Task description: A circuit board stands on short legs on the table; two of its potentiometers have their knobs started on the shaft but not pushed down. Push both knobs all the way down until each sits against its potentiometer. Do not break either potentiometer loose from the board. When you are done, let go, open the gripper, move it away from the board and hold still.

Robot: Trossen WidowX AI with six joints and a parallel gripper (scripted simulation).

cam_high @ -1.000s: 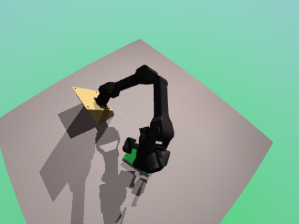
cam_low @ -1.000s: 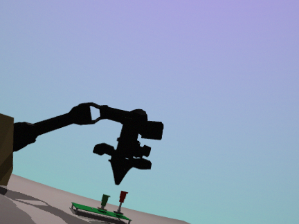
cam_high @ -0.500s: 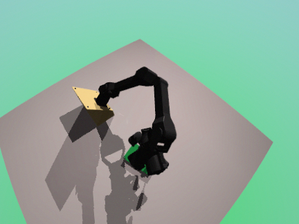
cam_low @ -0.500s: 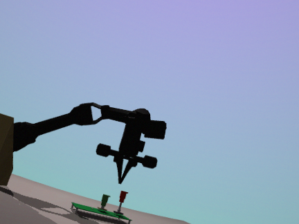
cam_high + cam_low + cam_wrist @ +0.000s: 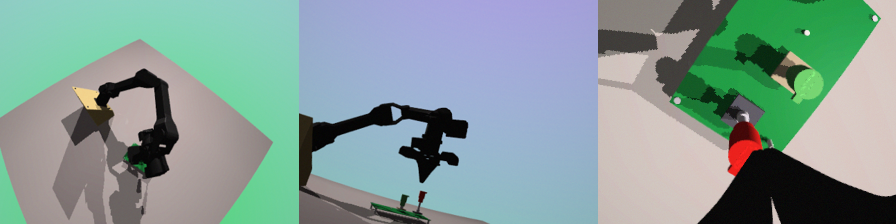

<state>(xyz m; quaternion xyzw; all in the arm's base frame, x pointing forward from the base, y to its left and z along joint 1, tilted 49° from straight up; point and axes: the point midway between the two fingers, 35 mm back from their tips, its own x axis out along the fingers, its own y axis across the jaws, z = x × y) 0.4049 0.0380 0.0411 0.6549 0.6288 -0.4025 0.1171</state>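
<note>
The red knob lies 10 mm ahead of my gripper tip, 10 mm to the left of it and 40 mm below it. The rest, counted from my gripper tip: green knob 40 mm behind, 60 mm below.
</note>
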